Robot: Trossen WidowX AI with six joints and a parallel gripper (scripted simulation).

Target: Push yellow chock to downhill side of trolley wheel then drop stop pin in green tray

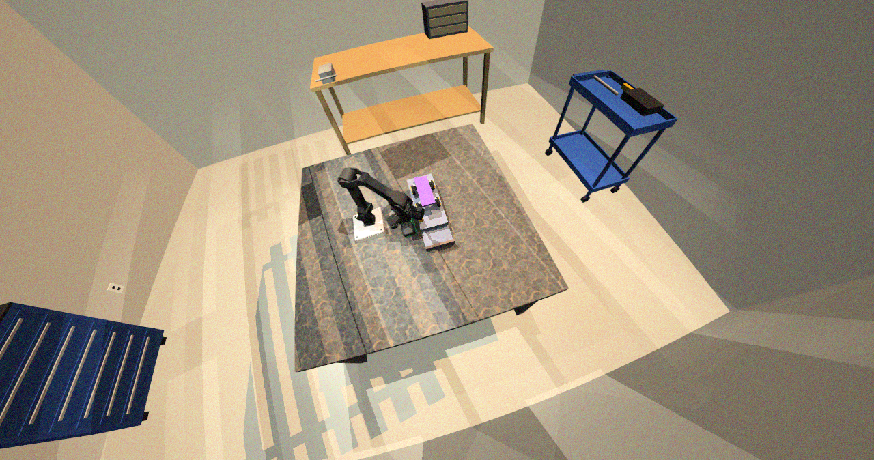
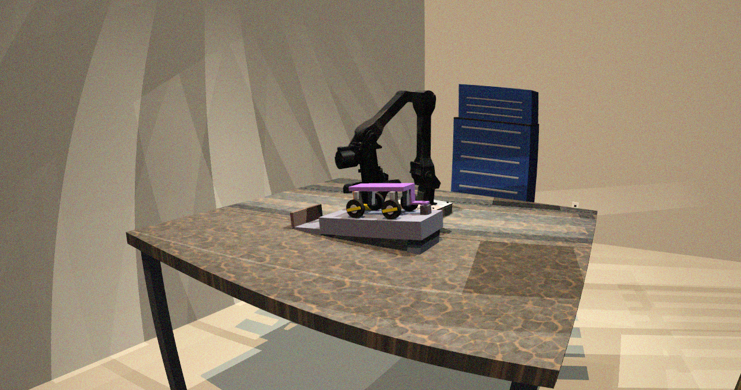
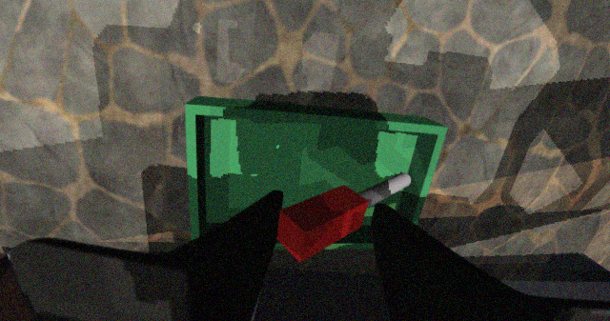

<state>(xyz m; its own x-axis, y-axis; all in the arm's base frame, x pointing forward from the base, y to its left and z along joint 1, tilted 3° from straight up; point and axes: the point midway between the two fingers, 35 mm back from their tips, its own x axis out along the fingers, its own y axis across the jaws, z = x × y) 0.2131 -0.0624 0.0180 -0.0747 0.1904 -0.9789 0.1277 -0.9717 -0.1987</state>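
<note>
My gripper tip is now 1 cm to the right of the red-headed stop pin. From my gripper tip the other things lie so: yellow chock (7 cm ahead, 1 cm to the left, 5 cm above); then grey ramp (12 cm ahead, 11 cm to the left, 1 cm above); then green tray (4 cm below).
</note>
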